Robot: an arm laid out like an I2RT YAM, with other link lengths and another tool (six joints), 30 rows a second.
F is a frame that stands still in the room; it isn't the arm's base.
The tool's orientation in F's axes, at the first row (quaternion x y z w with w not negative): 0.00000 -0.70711 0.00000 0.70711
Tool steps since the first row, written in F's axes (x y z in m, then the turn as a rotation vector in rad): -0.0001 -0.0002 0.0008 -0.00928 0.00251 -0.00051; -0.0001 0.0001 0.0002 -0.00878 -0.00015 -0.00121; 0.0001 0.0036 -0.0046 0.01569 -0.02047 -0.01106; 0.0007 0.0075 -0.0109 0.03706 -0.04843 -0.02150; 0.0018 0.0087 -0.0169 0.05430 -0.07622 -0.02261; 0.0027 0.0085 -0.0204 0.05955 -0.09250 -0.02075; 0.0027 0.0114 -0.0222 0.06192 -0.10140 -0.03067; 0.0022 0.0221 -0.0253 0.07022 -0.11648 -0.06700; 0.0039 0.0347 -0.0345 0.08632 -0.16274 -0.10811; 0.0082 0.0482 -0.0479 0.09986 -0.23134 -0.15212
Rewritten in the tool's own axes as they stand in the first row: 0.0008 -0.0002 0.0001 -0.00051 0.00251 0.00928; 0.0002 0.0001 0.0001 -0.00121 -0.00015 0.00878; -0.0046 0.0036 -0.0001 -0.01106 -0.02047 -0.01569; -0.0109 0.0075 -0.0007 -0.02150 -0.04843 -0.03706; -0.0169 0.0087 -0.0018 -0.02261 -0.07622 -0.05430; -0.0204 0.0085 -0.0027 -0.02075 -0.09250 -0.05955; -0.0222 0.0114 -0.0027 -0.03067 -0.10140 -0.06192; -0.0253 0.0221 -0.0022 -0.06700 -0.11648 -0.07022; -0.0345 0.0347 -0.0039 -0.10811 -0.16274 -0.08632; -0.0479 0.0482 -0.0082 -0.15212 -0.23134 -0.09986
